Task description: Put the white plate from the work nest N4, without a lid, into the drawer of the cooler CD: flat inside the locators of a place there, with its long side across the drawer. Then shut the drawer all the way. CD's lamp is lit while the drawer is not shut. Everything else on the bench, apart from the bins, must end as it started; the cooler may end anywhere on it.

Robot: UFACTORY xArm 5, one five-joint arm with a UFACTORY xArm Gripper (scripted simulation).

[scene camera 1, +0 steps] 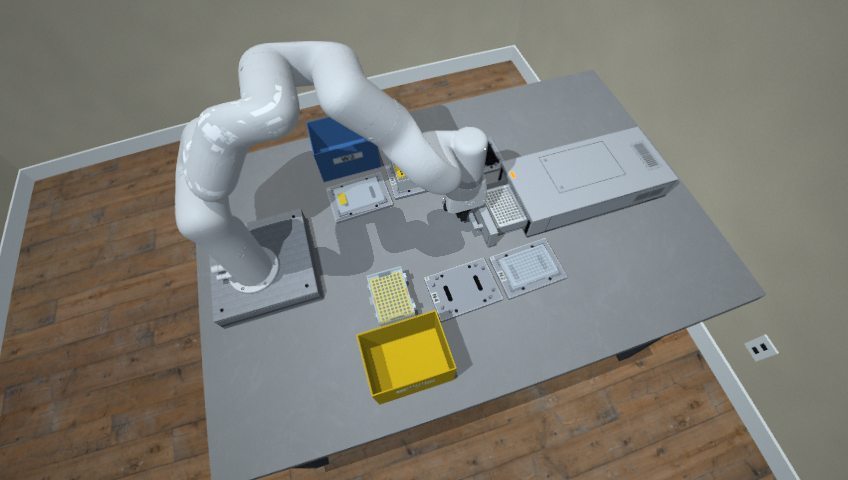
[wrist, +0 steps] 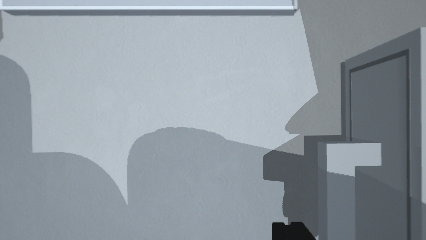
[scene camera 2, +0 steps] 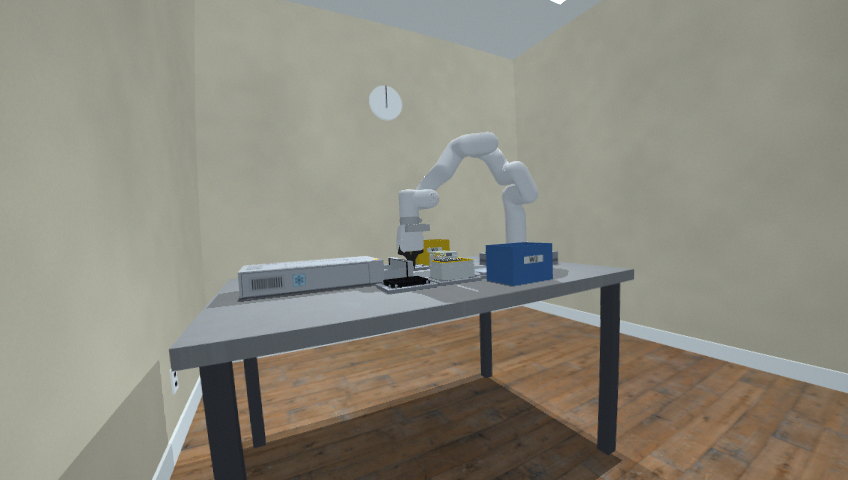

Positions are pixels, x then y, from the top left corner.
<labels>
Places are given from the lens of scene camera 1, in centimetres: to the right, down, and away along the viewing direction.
cooler CD point(scene camera 1: 557, 187): 35, -14, 107
slotted nest point(scene camera 1: 466, 296): 10, 14, 100
The marked spots on the cooler CD and the slotted nest are 38 cm apart.
</labels>
